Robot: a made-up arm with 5 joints. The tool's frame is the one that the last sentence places. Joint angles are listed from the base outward.
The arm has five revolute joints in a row. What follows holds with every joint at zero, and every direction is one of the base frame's. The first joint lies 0.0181 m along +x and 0.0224 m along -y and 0.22 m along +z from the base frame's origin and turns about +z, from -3.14 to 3.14 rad. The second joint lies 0.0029 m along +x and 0.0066 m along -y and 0.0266 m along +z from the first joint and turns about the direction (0, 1, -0.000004), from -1.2 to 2.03 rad. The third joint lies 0.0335 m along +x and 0.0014 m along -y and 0.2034 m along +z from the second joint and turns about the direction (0, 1, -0.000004), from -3.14 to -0.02 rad. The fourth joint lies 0.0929 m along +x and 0.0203 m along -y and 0.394 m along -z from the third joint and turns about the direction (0, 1, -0.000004), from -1.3 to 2.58 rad. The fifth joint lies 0.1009 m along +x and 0.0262 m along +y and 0.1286 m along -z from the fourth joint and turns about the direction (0, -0.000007, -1), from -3.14 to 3.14 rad. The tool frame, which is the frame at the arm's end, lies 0.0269 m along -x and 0.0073 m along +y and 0.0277 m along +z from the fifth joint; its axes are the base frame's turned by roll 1.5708, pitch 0 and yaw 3.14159 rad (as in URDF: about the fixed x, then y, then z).
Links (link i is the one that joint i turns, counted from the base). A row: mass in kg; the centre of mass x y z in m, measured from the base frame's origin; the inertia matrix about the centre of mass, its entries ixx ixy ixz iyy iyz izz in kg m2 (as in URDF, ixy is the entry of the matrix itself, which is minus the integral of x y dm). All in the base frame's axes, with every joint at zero. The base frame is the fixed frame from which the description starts. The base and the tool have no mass.
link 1: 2.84; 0.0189 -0.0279 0.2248; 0.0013 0 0 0.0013 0 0.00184
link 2: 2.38; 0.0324 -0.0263 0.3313; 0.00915 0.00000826 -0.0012 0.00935 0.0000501 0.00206
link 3: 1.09; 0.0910 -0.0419 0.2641; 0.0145 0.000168 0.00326 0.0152 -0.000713 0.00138
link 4: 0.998; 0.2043 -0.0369 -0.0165; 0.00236 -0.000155 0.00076 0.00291 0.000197 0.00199
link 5: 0.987; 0.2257 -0.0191 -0.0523; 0.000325 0 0 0.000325 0 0.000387
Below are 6 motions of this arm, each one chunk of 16 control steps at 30 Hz.
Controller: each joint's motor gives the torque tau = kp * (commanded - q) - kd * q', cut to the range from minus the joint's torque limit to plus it. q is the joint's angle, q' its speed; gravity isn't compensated. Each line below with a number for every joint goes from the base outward.
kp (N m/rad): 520 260 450 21 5.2
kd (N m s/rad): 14 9.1 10 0.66 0.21
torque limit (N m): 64 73 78 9.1 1.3
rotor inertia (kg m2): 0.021 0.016 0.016 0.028 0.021
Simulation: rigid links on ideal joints. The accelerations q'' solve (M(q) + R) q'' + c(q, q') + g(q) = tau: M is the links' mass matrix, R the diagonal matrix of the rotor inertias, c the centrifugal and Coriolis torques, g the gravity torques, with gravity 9.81 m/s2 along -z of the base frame. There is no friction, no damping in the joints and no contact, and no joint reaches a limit. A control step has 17 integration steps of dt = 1/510 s. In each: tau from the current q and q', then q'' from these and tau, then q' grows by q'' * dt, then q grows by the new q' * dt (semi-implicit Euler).
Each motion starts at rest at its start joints. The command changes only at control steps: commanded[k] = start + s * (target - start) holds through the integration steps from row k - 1 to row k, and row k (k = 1, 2, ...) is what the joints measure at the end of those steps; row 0 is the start. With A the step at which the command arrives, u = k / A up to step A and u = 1 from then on. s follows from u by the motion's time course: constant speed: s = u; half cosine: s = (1 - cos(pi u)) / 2; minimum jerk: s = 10 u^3 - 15 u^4 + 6 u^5; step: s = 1 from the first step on.
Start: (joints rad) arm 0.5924 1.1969 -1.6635 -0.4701 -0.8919
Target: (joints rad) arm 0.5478 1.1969 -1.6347 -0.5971 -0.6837
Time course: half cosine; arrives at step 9
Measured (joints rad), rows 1 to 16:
1: 0.5921 1.2054 -1.6639 -0.4676 -0.8915
2: 0.5904 1.2197 -1.6564 -0.4554 -0.8870
3: 0.5859 1.2373 -1.6455 -0.4348 -0.8730
4: 0.5786 1.2549 -1.6340 -0.4122 -0.8463
5: 0.5694 1.2698 -1.6234 -0.3957 -0.8076
6: 0.5602 1.2803 -1.6150 -0.3912 -0.7611
7: 0.5525 1.2854 -1.6096 -0.3999 -0.7131
8: 0.5475 1.2852 -1.6078 -0.4188 -0.6706
9: 0.5454 1.2803 -1.6094 -0.4425 -0.6400
10: 0.5458 1.2720 -1.6132 -0.4660 -0.6249
11: 0.5472 1.2623 -1.6174 -0.4872 -0.6245
12: 0.5484 1.2532 -1.6210 -0.5053 -0.6350
13: 0.5488 1.2465 -1.6233 -0.5192 -0.6512
14: 0.5486 1.2431 -1.6241 -0.5274 -0.6680
15: 0.5480 1.2429 -1.6236 -0.5287 -0.6816
16: 0.5476 1.2453 -1.6222 -0.5235 -0.6898

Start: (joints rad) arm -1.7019 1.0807 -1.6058 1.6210 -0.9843
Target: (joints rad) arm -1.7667 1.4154 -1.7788 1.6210 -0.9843
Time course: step
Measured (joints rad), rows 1 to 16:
1: -1.7279 1.2334 -1.7783 1.6859 -0.9661
2: -1.7632 1.3264 -1.8030 1.5852 -0.9573
3: -1.7800 1.4071 -1.7841 1.4694 -0.9710
4: -1.7767 1.4743 -1.7619 1.4211 -1.0028
5: -1.7680 1.5176 -1.7461 1.4574 -1.0374
6: -1.7653 1.5350 -1.7391 1.5434 -1.0621
7: -1.7668 1.5310 -1.7405 1.6272 -1.0714
8: -1.7679 1.5125 -1.7488 1.6717 -1.0652
9: -1.7676 1.4876 -1.7606 1.6655 -1.0476
10: -1.7669 1.4638 -1.7718 1.6207 -1.0256
11: -1.7663 1.4460 -1.7799 1.5617 -1.0060
12: -1.7661 1.4362 -1.7840 1.5128 -0.9935
13: -1.7660 1.4337 -1.7843 1.4889 -0.9897
14: -1.7661 1.4372 -1.7817 1.4922 -0.9931
15: -1.7664 1.4448 -1.7772 1.5150 -1.0007
16: -1.7666 1.4547 -1.7720 1.5454 -1.0091

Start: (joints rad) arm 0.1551 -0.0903 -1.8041 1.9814 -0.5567
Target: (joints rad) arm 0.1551 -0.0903 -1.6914 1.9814 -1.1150
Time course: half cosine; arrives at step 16
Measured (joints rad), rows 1 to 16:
1: 0.1550 -0.0867 -1.7978 1.9894 -0.5571
2: 0.1549 -0.0749 -1.7878 2.0090 -0.5603
3: 0.1551 -0.0601 -1.7758 2.0286 -0.5700
4: 0.1553 -0.0470 -1.7637 2.0402 -0.5895
5: 0.1554 -0.0386 -1.7527 2.0416 -0.6208
6: 0.1555 -0.0358 -1.7431 2.0353 -0.6641
7: 0.1554 -0.0376 -1.7345 2.0261 -0.7179
8: 0.1553 -0.0421 -1.7261 2.0183 -0.7794
9: 0.1551 -0.0471 -1.7174 2.0145 -0.8447
10: 0.1550 -0.0511 -1.7081 2.0148 -0.9099
11: 0.1549 -0.0530 -1.6985 2.0179 -0.9718
12: 0.1549 -0.0526 -1.6891 2.0217 -1.0274
13: 0.1549 -0.0504 -1.6805 2.0246 -1.0748
14: 0.1549 -0.0475 -1.6735 2.0256 -1.1128
15: 0.1550 -0.0446 -1.6687 2.0248 -1.1404
16: 0.1550 -0.0426 -1.6665 2.0230 -1.1570

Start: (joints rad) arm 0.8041 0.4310 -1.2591 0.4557 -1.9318
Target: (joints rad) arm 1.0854 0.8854 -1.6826 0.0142 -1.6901
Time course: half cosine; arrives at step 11
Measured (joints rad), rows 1 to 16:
1: 0.8058 0.4450 -1.2640 0.4533 -1.9310
2: 0.8137 0.4795 -1.2785 0.4553 -1.9262
3: 0.8324 0.5308 -1.3072 0.4615 -1.9129
4: 0.8629 0.5940 -1.3492 0.4595 -1.8892
5: 0.9026 0.6636 -1.4013 0.4371 -1.8558
6: 0.9470 0.7341 -1.4592 0.3902 -1.8156
7: 0.9912 0.7999 -1.5178 0.3242 -1.7730
8: 1.0314 0.8565 -1.5717 0.2503 -1.7320
9: 1.0645 0.9002 -1.6158 0.1811 -1.6962
10: 1.0881 0.9291 -1.6461 0.1266 -1.6683
11: 1.1002 0.9424 -1.6598 0.0935 -1.6502
12: 1.1010 0.9454 -1.6626 0.0833 -1.6419
13: 1.0945 0.9460 -1.6629 0.0894 -1.6421
14: 1.0864 0.9468 -1.6624 0.1017 -1.6483
15: 1.0810 0.9488 -1.6613 0.1132 -1.6575
16: 1.0796 0.9515 -1.6600 0.1215 -1.6664

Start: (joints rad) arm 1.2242 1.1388 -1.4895 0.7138 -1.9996
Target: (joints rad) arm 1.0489 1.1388 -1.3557 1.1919 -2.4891
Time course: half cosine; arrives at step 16
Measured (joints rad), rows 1 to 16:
1: 1.2237 1.1485 -1.4909 0.7059 -2.0029
2: 1.2211 1.1620 -1.4840 0.6986 -2.0144
3: 1.2145 1.1746 -1.4736 0.7151 -2.0336
4: 1.2039 1.1844 -1.4618 0.7572 -2.0598
5: 1.1902 1.1910 -1.4492 0.8132 -2.0922
6: 1.1746 1.1950 -1.4361 0.8709 -2.1300
7: 1.1579 1.1968 -1.4230 0.9230 -2.1729
8: 1.1408 1.1967 -1.4103 0.9674 -2.2202
9: 1.1237 1.1949 -1.3985 1.0052 -2.2712
10: 1.1069 1.1920 -1.3876 1.0386 -2.3240
11: 1.0913 1.1887 -1.3775 1.0693 -2.3763
12: 1.0774 1.1859 -1.3685 1.0981 -2.4253
13: 1.0657 1.1841 -1.3605 1.1252 -2.4683
14: 1.0568 1.1837 -1.3538 1.1495 -2.5030
15: 1.0509 1.1846 -1.3488 1.1696 -2.5275
16: 1.0483 1.1863 -1.3459 1.1835 -2.5411

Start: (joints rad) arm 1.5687 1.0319 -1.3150 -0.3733 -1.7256
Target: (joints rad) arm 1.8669 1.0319 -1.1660 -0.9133 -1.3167
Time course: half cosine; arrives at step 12
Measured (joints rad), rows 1 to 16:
1: 1.5706 1.0406 -1.3153 -0.3722 -1.7260
2: 1.5790 1.0531 -1.3045 -0.3662 -1.7237
3: 1.5978 1.0680 -1.2870 -0.3621 -1.7110
4: 1.6276 1.0831 -1.2661 -0.3681 -1.6822
5: 1.6654 1.0957 -1.2438 -0.3916 -1.6353
6: 1.7065 1.1038 -1.2221 -0.4361 -1.5723
7: 1.7470 1.1066 -1.2025 -0.5005 -1.4990
8: 1.7845 1.1044 -1.1861 -0.5789 -1.4231
9: 1.8174 1.0982 -1.1735 -0.6627 -1.3528
10: 1.8441 1.0899 -1.1647 -0.7418 -1.2952
11: 1.8625 1.0817 -1.1596 -0.8065 -1.2547
12: 1.8713 1.0755 -1.1580 -0.8488 -1.2334
13: 1.8718 1.0716 -1.1586 -0.8652 -1.2309
14: 1.8687 1.0701 -1.1590 -0.8604 -1.2436
15: 1.8664 1.0712 -1.1585 -0.8437 -1.2650
16: 1.8659 1.0746 -1.1570 -0.8239 -1.2872

